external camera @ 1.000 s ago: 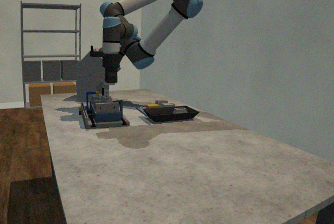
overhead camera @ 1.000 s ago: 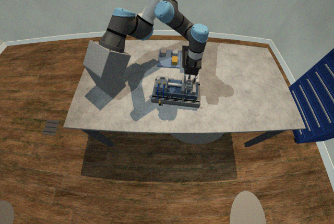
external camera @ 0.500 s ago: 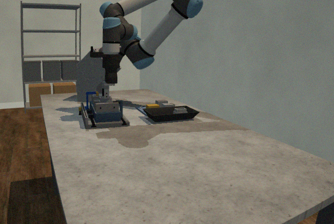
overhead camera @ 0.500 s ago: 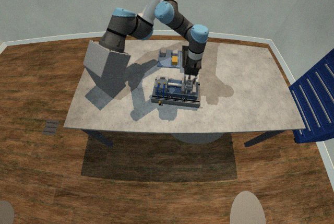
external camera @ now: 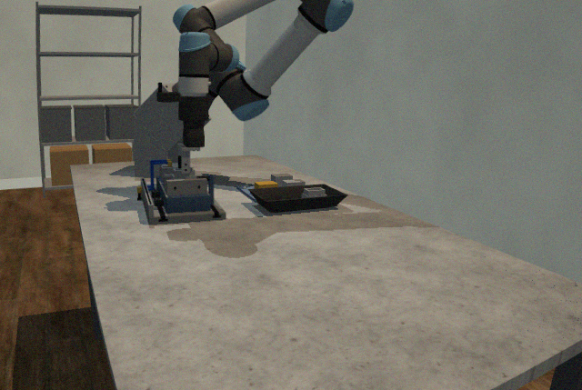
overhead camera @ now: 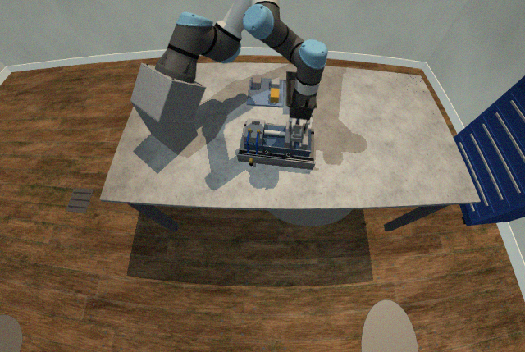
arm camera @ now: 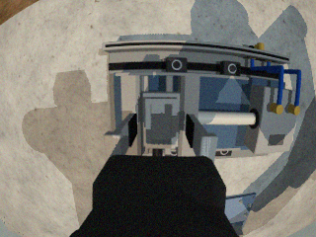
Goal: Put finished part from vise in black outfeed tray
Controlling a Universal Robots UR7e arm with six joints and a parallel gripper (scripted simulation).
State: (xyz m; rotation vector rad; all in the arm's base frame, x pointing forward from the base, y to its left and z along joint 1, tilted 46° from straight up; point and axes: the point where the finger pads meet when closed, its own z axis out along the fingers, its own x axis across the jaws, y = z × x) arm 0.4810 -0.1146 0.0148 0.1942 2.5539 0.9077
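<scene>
The vise lies 90 mm below my hand and 70 mm behind it. Also, from my hand: yellow block: 260 mm to the left, 110 mm behind, 100 mm below; then blue fixture plate: 300 mm to the left, 150 mm behind, 120 mm below.
</scene>
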